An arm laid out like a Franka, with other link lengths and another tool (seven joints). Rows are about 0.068 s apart.
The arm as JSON. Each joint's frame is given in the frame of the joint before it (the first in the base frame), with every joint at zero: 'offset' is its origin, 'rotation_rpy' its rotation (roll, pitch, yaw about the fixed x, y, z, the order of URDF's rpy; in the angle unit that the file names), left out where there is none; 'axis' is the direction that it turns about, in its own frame. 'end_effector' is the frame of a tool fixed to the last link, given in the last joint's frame.
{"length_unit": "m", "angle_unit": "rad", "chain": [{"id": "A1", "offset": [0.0, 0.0, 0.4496], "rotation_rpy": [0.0, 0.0, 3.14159], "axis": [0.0, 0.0, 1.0]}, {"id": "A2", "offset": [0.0, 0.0, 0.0], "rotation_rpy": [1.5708, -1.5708, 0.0], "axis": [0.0, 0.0, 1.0]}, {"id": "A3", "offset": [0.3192, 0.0, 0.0], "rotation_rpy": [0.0, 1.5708, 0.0], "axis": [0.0, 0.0, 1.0]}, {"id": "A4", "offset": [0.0, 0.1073, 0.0], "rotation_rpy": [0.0, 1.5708, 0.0], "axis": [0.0, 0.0, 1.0]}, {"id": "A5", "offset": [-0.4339, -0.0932, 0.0], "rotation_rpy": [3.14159, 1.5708, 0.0], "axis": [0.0, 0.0, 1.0]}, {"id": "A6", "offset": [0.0, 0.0, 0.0], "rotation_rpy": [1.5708, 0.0, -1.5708], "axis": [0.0, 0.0, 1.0]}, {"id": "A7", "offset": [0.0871, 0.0, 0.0], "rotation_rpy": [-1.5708, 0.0, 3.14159], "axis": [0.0, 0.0, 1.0]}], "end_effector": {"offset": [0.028, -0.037, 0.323], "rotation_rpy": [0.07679, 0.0, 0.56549]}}
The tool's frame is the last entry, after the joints.
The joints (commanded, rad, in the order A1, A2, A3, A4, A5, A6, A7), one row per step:
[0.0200 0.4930 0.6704 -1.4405 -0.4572 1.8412 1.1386]
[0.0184 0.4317 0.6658 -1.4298 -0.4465 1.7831 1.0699]
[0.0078 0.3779 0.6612 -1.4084 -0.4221 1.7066 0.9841]
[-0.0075 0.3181 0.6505 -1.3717 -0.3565 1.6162 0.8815]
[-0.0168 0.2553 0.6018 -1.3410 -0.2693 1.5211 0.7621]
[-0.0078 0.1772 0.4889 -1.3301 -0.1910 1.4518 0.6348]
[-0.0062 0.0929 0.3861 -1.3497 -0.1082 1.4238 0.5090]
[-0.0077 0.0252 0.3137 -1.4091 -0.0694 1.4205 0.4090]
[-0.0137 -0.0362 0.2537 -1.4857 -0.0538 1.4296 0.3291]
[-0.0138 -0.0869 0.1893 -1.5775 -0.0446 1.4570 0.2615]
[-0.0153 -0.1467 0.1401 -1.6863 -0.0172 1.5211 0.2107]
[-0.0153 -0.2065 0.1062 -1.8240 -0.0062 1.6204 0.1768]
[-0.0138 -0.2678 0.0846 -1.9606 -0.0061 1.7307 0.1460]
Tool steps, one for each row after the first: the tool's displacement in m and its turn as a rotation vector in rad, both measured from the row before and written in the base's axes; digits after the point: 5 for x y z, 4 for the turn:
[-0.00358 -0.01612 0.04115 -0.0333 -0.0129 0.0475]
[-0.00772 -0.02193 0.03993 -0.0294 0.0133 0.0463]
[-0.01545 -0.01930 0.04688 0.0040 0.0352 0.0457]
[-0.01804 -0.03018 0.04099 0.0135 0.0547 0.0415]
[-0.00906 -0.05027 0.03952 0.0109 0.0266 0.0197]
[-0.00996 -0.04043 0.03267 0.0396 0.0044 0.0326]
[-0.01018 -0.03566 0.00890 0.0095 0.0109 0.0323]
[-0.01025 -0.03715 -0.00126 -0.0037 0.0129 0.0162]
[-0.00859 -0.03709 -0.01370 -0.0002 0.0187 0.0045]
[-0.00627 -0.02167 -0.01713 0.0262 -0.0089 0.0030]
[-0.00433 -0.01713 -0.03003 0.0121 -0.0194 0.0007]
[-0.00378 -0.01292 -0.02905 0.0016 -0.0343 0.0114]

